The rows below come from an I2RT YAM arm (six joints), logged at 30 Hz.
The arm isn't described. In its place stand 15 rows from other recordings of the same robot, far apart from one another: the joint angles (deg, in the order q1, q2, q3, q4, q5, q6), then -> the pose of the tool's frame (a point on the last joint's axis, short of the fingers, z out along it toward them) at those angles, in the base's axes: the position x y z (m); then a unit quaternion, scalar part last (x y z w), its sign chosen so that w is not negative.
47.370 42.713 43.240 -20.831 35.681 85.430 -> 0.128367 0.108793 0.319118 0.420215 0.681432 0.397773 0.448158
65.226 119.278 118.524 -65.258 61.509 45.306 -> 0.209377 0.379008 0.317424 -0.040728 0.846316 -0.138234 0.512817
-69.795 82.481 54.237 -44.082 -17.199 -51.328 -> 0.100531 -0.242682 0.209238 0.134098 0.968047 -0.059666 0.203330
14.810 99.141 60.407 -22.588 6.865 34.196 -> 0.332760 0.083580 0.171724 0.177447 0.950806 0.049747 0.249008
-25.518 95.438 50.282 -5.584 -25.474 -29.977 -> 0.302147 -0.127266 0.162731 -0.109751 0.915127 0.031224 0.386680
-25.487 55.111 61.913 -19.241 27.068 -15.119 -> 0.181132 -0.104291 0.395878 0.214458 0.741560 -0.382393 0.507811
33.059 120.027 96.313 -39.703 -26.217 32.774 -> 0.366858 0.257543 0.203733 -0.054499 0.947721 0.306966 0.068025
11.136 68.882 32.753 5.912 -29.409 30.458 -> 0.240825 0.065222 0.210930 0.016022 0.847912 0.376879 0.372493
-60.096 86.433 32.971 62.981 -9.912 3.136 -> 0.157474 -0.261520 0.233900 0.281223 0.582632 -0.313585 0.695067
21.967 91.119 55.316 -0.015 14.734 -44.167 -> 0.325084 0.121362 0.219334 -0.432810 0.771790 -0.198972 0.421219
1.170 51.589 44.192 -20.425 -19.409 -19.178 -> 0.201519 0.015949 0.298115 -0.234776 0.815464 0.062919 0.525300
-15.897 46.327 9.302 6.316 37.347 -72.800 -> 0.145448 -0.063879 0.152581 -0.253016 0.799357 -0.526544 0.140579
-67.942 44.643 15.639 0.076 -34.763 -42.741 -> 0.081113 -0.146127 0.182752 0.031192 0.835294 -0.252517 0.487388
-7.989 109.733 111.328 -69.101 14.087 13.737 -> 0.388865 -0.063325 0.328522 0.206935 0.951444 -0.110411 0.199354
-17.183 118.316 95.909 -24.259 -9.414 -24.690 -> 0.450246 -0.133133 0.228622 -0.090866 0.922241 -0.060259 0.370923
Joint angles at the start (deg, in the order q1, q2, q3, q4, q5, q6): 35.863, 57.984, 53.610, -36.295, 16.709, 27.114
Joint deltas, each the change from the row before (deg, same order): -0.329, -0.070, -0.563, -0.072, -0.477, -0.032; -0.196, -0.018, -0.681, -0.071, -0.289, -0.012; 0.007, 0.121, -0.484, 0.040, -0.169, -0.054; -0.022, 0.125, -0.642, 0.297, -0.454, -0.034; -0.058, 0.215, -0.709, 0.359, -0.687, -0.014; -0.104, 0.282, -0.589, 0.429, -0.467, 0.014; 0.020, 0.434, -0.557, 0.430, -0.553, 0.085; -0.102, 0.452, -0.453, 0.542, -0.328, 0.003; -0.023, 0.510, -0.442, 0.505, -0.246, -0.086; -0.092, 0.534, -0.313, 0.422, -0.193, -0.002; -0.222, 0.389, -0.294, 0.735, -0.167, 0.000; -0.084, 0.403, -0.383, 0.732, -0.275, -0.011; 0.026, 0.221, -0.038, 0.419, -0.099, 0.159
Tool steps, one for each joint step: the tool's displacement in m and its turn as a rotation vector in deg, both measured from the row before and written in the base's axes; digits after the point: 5 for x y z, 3 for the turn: 0.00003, -0.00111, -0.00317, -0.100, 0.635, 0.051; -0.00013, -0.00077, -0.00400, -0.278, 0.707, 0.028; 0.00004, 0.00019, -0.00315, -0.274, 0.516, 0.167; 0.00019, 0.00037, -0.00375, -0.045, 0.555, 0.334; 0.00040, 0.00053, -0.00437, 0.048, 0.731, 0.451; 0.00082, 0.00045, -0.00379, 0.019, 0.550, 0.224; 0.00089, 0.00113, -0.00413, 0.053, 0.698, 0.358; 0.00139, 0.00076, -0.00343, -0.018, 0.430, 0.129; 0.00131, 0.00100, -0.00363, -0.174, 0.448, 0.210; 0.00151, 0.00078, -0.00309, -0.132, 0.427, 0.044; 0.00180, 0.00034, -0.00208, 0.128, 0.026, -0.106; 0.00139, 0.00077, -0.00266, 0.124, 0.154, 0.115; 0.00083, 0.00077, -0.00045, 0.258, -0.058, -0.016
